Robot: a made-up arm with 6 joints. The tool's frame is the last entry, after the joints. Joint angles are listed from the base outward. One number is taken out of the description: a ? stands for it. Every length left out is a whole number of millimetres.
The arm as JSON. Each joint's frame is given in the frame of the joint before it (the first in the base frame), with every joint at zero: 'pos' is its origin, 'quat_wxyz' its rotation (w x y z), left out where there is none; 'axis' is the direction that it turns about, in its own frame. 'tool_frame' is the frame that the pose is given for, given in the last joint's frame.
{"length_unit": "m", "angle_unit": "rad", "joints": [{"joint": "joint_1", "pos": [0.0, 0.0, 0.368], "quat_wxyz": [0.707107, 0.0, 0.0, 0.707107], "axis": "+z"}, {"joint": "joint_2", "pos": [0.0, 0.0, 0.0], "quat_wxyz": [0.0, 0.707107, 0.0, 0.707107], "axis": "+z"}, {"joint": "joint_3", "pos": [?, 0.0, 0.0], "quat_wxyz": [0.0, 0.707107, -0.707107, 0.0], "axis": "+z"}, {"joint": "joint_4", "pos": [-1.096, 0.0, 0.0], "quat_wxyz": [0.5, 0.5, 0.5, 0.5], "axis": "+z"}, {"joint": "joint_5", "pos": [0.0, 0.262, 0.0], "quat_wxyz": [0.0, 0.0, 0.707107, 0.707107], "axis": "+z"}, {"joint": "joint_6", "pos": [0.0, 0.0, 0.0], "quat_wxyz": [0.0, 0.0, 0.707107, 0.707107], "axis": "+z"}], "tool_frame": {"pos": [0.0, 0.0, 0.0], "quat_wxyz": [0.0, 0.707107, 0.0, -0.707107]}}
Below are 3 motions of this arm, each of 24 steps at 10 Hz.
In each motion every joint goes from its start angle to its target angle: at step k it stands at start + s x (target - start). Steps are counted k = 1, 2, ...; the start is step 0. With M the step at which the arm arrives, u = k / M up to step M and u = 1 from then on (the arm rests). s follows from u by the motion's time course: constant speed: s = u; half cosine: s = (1 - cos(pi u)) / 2; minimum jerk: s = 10 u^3 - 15 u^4 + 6 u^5.
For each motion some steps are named. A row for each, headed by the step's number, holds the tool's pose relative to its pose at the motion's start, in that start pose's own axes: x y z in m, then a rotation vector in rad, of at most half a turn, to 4 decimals.
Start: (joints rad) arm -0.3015 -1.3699 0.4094 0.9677 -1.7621 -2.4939
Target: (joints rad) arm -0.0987 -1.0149 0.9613 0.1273 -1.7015 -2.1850
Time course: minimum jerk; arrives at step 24
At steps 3, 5, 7, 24:
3: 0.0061 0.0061 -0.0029 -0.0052 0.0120 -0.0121
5: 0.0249 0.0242 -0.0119 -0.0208 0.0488 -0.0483
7: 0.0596 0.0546 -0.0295 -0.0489 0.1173 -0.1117
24: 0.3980 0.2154 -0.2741 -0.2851 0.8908 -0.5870

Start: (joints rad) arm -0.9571 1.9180 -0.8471 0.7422 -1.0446 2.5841
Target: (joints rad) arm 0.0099 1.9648 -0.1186 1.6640 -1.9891 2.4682
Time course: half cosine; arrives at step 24
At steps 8, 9, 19, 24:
8: -0.2435 0.0528 -0.1005 0.1440 -0.0137 0.5063
9: -0.3038 0.0535 -0.1191 0.1873 -0.0192 0.6280
19: -0.8361 -0.2273 -0.2610 0.8279 -0.0322 1.8446
24: -0.8935 -0.3254 -0.2868 0.9812 -0.0080 2.0467

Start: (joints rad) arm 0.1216 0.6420 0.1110 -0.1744 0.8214 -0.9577
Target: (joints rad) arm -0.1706 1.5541 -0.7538 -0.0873 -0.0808 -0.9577
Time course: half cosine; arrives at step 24
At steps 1, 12, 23, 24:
1: -0.0038 -0.0087 -0.0019 -0.0016 0.0049 -0.0102
12: -0.7247 -0.7144 -0.1014 -0.0550 0.5605 -1.2101
23: -1.5458 -0.6777 -0.0474 0.1737 1.1549 -2.3831
24: -1.5514 -0.6745 -0.0466 0.1771 1.1606 -2.3927

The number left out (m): 1.057
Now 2 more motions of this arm.
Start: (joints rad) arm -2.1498 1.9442 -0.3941 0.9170 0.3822 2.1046
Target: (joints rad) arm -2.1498 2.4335 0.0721 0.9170 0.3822 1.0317
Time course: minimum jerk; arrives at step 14
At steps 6, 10, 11, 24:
6: 0.1806 0.0549 -0.0114 0.3972 -0.0077 0.0028
10: 0.4175 0.1350 0.0254 0.9235 -0.0160 0.0113
11: 0.4531 0.1479 0.0363 1.0047 -0.0170 0.0131
24: 0.4855 0.1599 0.0476 1.0797 -0.0178 0.0148

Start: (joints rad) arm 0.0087 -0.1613 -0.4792 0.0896 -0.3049 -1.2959
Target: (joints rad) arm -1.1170 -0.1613 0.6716 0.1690 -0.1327 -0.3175
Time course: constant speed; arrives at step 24
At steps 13, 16, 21, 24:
13: -0.6441 0.1822 0.5654 -0.3526 -0.9001 0.1879
16: -0.8519 0.1997 0.6077 -0.4681 -1.1335 0.1343
21: -1.1967 0.2368 0.5764 -0.6778 -1.5157 -0.0428
24: -1.3832 0.2721 0.4983 -0.8102 -1.7324 -0.2021

